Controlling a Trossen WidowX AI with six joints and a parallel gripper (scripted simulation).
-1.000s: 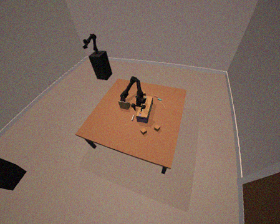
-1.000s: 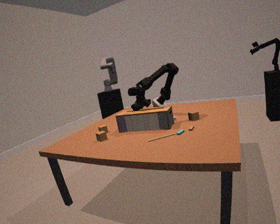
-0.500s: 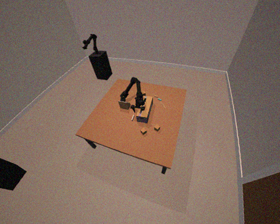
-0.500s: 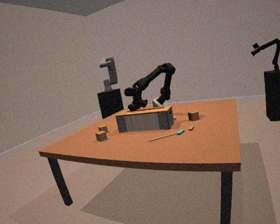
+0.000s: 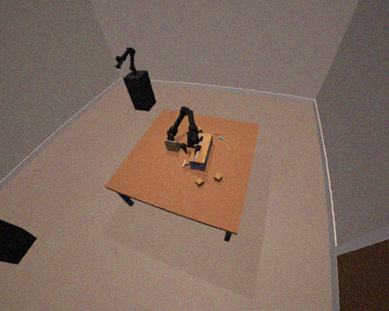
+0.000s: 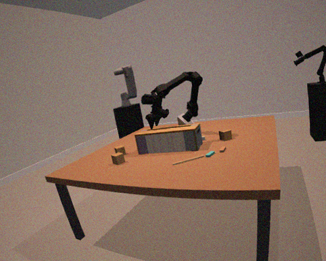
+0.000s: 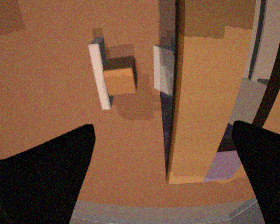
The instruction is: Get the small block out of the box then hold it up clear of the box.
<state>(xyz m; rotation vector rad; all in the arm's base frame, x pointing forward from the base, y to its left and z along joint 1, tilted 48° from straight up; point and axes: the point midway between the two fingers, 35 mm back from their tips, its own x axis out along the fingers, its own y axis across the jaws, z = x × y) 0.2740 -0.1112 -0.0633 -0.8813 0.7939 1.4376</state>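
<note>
My gripper tip is 4 cm past the tan block, 3 cm to the left of it and 12 cm above it. Also, from my gripper tip: small block: 15 cm ahead, 47 cm to the left, 13 cm below; then box: 3 cm ahead, 12 cm to the left, 7 cm below.
</note>
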